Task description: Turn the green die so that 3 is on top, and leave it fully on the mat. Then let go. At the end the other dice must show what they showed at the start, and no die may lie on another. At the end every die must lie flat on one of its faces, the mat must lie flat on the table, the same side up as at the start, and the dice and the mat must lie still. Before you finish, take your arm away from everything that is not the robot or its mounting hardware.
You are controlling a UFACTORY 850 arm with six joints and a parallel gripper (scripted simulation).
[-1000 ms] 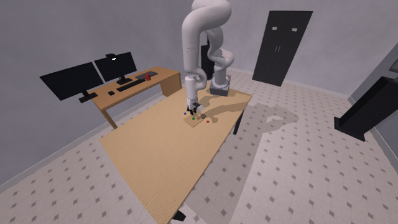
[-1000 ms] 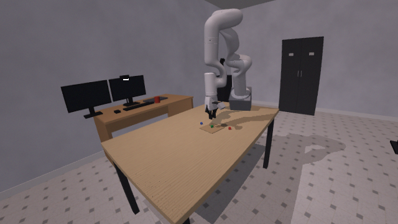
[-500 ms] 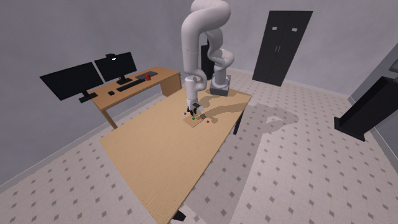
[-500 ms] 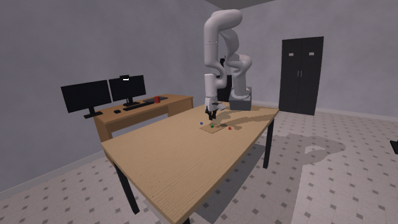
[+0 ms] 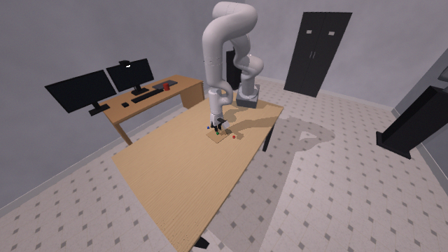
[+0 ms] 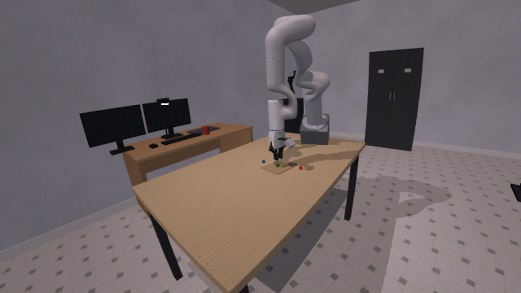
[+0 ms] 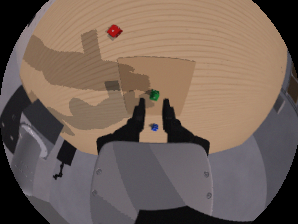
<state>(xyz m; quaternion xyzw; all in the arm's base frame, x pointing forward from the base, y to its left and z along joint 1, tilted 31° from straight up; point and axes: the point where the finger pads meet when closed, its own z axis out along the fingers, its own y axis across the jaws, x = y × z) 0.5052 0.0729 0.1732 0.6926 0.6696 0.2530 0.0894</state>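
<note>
My gripper is now 1 cm to the left of the green die and 6 cm above it. The rest, counted from my hand: red die (7 cm behind, 11 cm to the left, 7 cm below); tan mat (7 cm below); blue die (1 cm ahead, 12 cm to the right, 7 cm below).
</note>
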